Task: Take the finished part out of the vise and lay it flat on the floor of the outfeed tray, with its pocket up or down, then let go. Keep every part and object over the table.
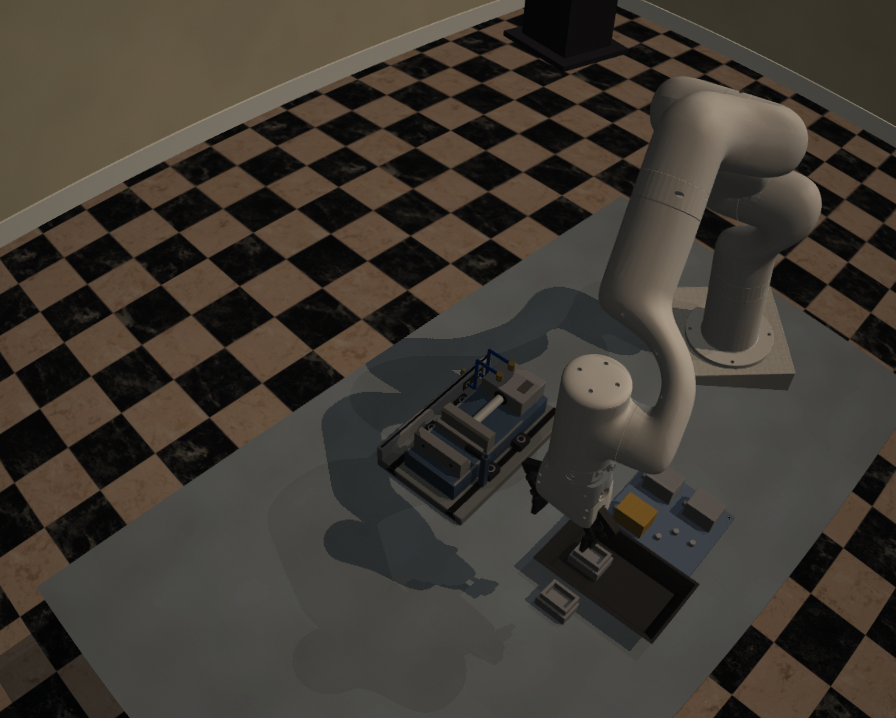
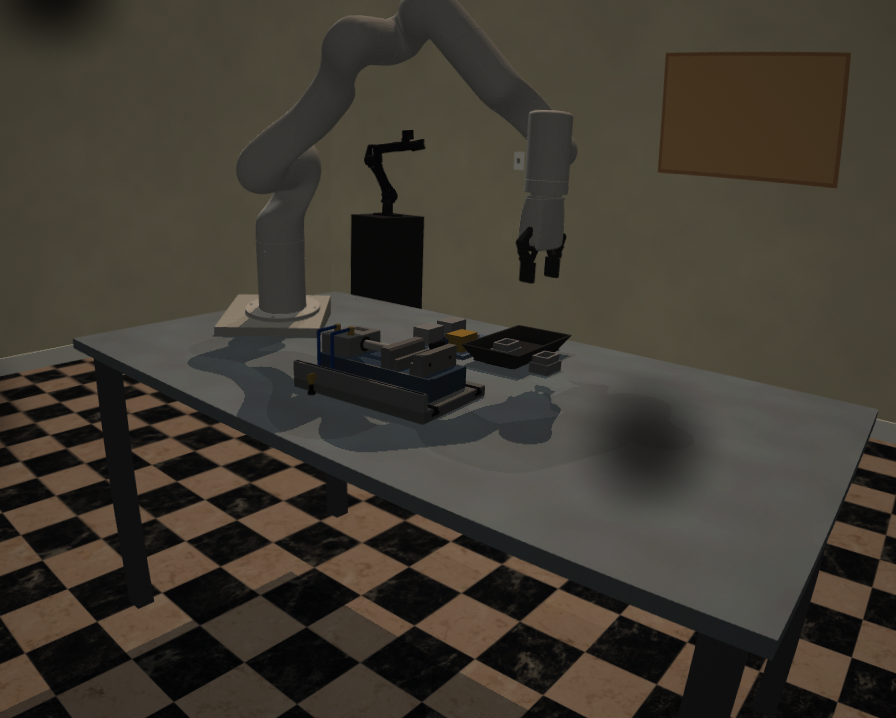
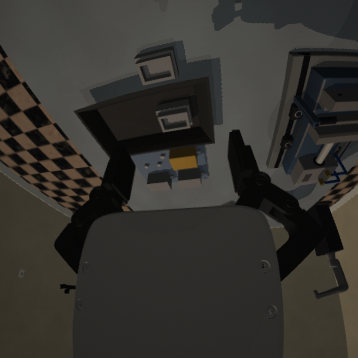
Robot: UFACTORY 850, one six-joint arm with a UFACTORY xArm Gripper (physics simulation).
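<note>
The vise (image 1: 521, 385) (image 2: 392, 373) (image 3: 345, 97) stands on its railed base; no part shows between its jaws. The dark outfeed tray (image 1: 635, 590) (image 2: 489, 356) (image 3: 132, 122) holds one small grey part (image 1: 590, 559) (image 2: 507, 344) (image 3: 174, 120), lying flat on its floor with the pocket up. A similar grey part (image 1: 559, 599) (image 2: 545, 363) (image 3: 157, 68) sits outside on the table, beside the tray's wall, pocket up. Which is the finished part cannot be told by looks. My gripper (image 1: 560, 531) (image 2: 539, 278) (image 3: 176, 148) is open and empty, high above the tray area.
A blue plate (image 1: 673, 551) (image 3: 150, 156) beside the tray bears a yellow block (image 1: 634, 514) (image 2: 461, 337) (image 3: 183, 160), grey blocks (image 1: 703, 508) (image 3: 190, 179) and small white pegs. Thin blue rods (image 1: 489, 359) (image 2: 320, 345) rise at the vise's rear. The robot base (image 1: 774, 373) (image 2: 224, 326) is at the table's far end.
</note>
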